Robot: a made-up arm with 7 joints.
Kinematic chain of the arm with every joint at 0, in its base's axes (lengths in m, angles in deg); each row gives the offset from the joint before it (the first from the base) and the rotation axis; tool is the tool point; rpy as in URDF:
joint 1: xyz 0 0 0 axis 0.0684 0.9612 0.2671
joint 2: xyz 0 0.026 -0.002 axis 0.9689 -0.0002 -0.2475
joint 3: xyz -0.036 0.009 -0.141 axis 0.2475 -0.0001 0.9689
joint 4: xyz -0.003 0 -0.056 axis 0.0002 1 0
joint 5: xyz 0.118 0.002 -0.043 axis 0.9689 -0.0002 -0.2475
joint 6: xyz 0.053 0 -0.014 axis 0.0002 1 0
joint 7: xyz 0.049 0 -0.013 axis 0.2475 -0.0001 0.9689
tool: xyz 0 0 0 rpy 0 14.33 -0.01
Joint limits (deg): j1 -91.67..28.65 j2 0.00..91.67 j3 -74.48..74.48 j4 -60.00..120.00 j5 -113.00..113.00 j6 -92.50..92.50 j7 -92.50..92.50
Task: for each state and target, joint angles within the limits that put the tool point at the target. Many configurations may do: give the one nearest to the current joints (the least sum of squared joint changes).
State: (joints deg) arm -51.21 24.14 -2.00 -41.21 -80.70 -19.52 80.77
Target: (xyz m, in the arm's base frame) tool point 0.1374 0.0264 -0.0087
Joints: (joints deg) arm -14.65 22.02 -9.34 -59.65 -78.68 -22.24 80.77
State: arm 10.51 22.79 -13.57 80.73 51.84 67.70 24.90
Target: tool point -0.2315 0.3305 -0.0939
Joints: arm 28.65 47.30 -12.79 102.80 49.21 71.90 24.90
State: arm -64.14 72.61 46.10 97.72 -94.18 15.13 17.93
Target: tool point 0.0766 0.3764 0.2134
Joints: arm -85.69 91.67 41.62 52.21 -96.47 14.12 17.93
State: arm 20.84 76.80 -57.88 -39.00 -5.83 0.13 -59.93
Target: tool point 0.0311 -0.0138 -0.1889
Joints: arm 9.42 53.91 -58.54 -41.35 -5.83 0.02 -59.93
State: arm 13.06 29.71 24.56 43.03 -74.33 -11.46 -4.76
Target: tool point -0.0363 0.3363 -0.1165
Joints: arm 28.65 27.32 60.82 5.29 -71.53 -26.79 -4.76
